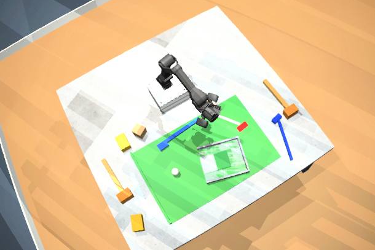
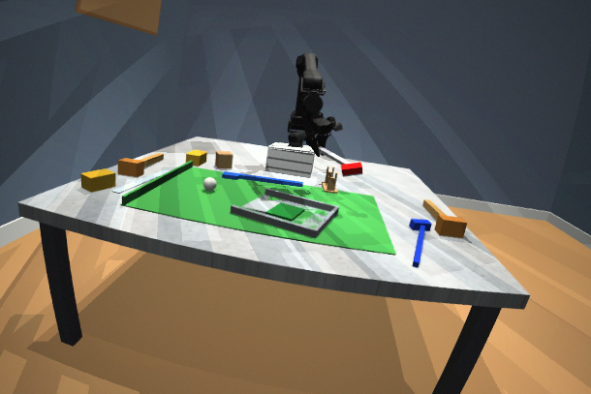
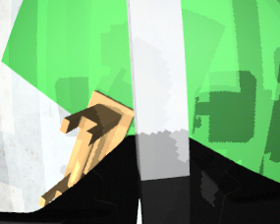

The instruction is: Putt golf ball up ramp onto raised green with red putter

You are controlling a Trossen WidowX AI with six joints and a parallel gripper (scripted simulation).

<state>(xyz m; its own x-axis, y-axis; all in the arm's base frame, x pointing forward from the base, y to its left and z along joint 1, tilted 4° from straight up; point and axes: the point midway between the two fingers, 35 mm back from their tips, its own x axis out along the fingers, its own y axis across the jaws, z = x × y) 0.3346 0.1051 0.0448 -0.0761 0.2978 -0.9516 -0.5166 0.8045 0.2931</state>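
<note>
The red putter lies 7 cm ahead of my gripper tip, 3 cm to the left of it and 1 cm above it. From my gripper tip the other things lie so: white golf ball: 34 cm to the right, 15 cm ahead, 12 cm below; then wooden stand: 10 cm below, 10 cm behind, 5 cm to the left; then blue mallet: 30 cm to the left, 30 cm ahead, 13 cm below.
</note>
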